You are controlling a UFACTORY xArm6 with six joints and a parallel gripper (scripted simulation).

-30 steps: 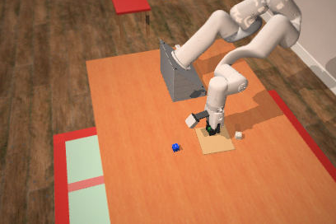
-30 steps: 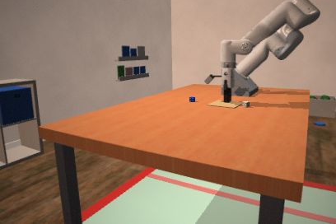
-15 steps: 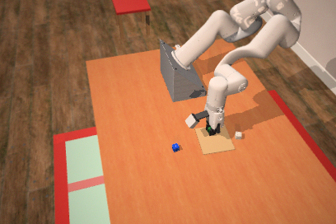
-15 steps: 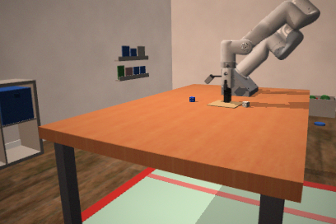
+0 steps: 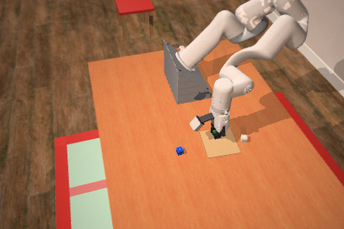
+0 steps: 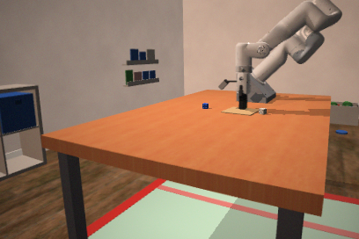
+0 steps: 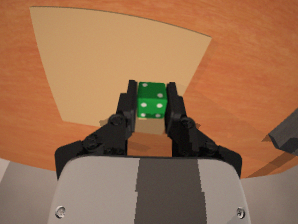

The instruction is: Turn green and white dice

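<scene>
Now: hand 10 mm above the green die. Round my hand: tan mat (40 mm ahead, 20 mm below); then blue die (180 mm to the right, 20 mm ahead, 10 mm below); then white die (100 mm to the left, 70 mm ahead, 10 mm below).
</scene>
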